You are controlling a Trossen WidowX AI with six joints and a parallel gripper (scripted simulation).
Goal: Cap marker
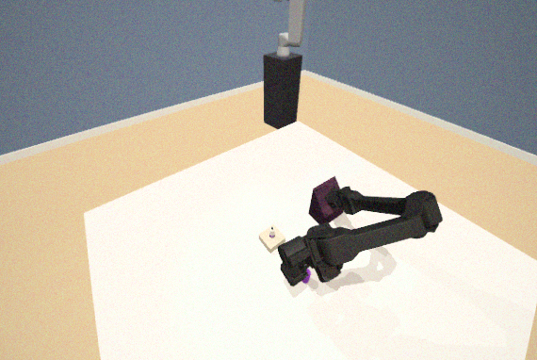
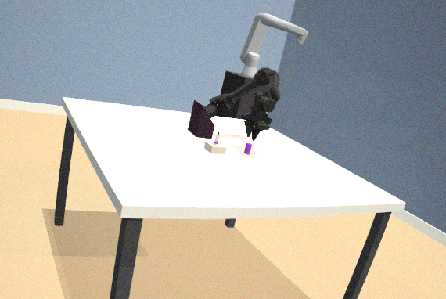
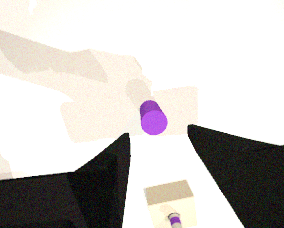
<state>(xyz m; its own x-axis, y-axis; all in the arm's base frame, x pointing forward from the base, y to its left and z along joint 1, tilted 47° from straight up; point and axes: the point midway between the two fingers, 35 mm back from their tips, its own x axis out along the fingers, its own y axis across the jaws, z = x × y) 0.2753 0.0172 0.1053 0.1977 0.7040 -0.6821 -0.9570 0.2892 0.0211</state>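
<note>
My gripper tip is 50 mm above the purple cap. From my gripper tip the other things lie so: cream holder block 20 mm behind, 180 mm to the right, 60 mm below.
</note>
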